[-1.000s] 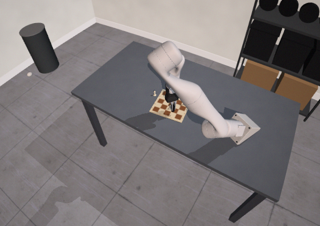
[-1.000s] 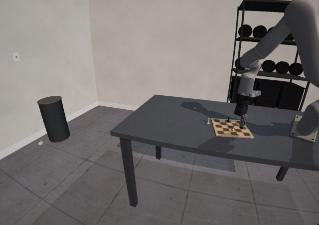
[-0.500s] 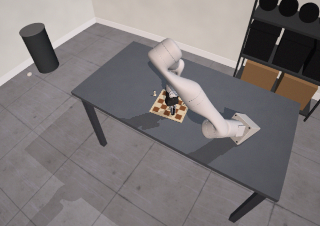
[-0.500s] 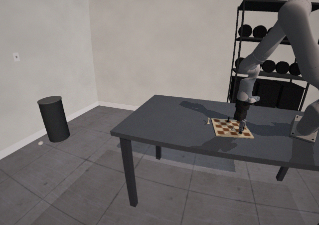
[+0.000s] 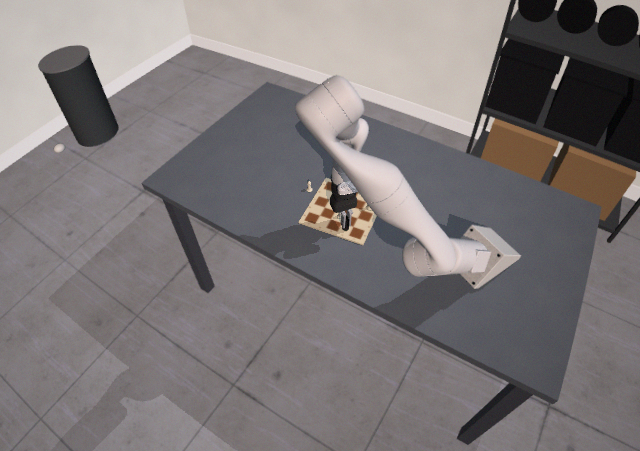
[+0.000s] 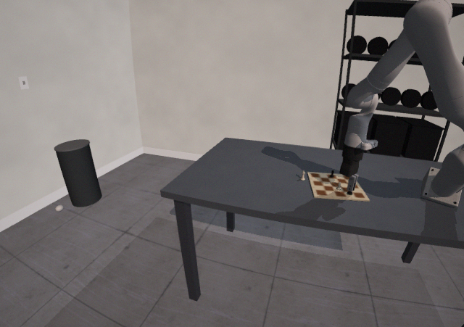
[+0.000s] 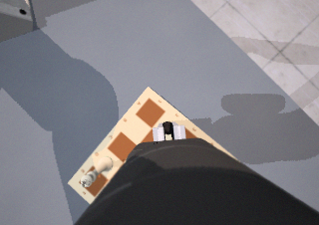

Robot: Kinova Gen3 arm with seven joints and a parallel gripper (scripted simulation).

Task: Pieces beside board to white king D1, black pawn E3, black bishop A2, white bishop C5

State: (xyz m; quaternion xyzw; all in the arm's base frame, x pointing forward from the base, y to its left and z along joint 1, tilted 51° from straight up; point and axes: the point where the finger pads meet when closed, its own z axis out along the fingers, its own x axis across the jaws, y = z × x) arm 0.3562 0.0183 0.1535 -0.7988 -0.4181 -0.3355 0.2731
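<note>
The black bishop lies 10 mm below my hand. The rest, counted from my hand: chessboard 60 mm ahead, 60 mm to the right, 40 mm below; white king 120 mm to the right, 10 mm below; black pawn 80 mm ahead, 130 mm to the right, 20 mm below.
</note>
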